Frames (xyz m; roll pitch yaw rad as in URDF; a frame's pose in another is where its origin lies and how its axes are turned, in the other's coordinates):
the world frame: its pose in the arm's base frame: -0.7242 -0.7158 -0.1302 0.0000 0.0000 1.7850
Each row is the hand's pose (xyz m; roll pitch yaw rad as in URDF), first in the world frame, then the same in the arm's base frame.
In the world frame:
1: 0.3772 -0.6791 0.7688 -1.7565 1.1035 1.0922
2: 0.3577 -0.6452 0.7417 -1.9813 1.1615 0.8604
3: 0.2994 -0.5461 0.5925 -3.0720 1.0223 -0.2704
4: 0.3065 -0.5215 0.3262 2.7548 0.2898 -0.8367
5: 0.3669 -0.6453 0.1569 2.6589 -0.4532 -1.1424
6: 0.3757 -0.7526 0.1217 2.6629 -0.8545 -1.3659
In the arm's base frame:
1: -0.1408 -0.2029 0.6386 -1.7565 1.1035 2.8772
2: -0.1698 -0.2291 0.6115 -1.9813 1.1615 2.6454
3: -0.2542 -0.3072 0.4623 -3.0720 1.0223 1.5146
4: -0.2798 -0.3054 0.1960 2.7548 0.2898 0.9483
5: -0.1716 -0.2201 0.0267 2.6589 -0.4532 0.6426
6: -0.0687 -0.1887 -0.0085 2.6629 -0.8545 0.4191

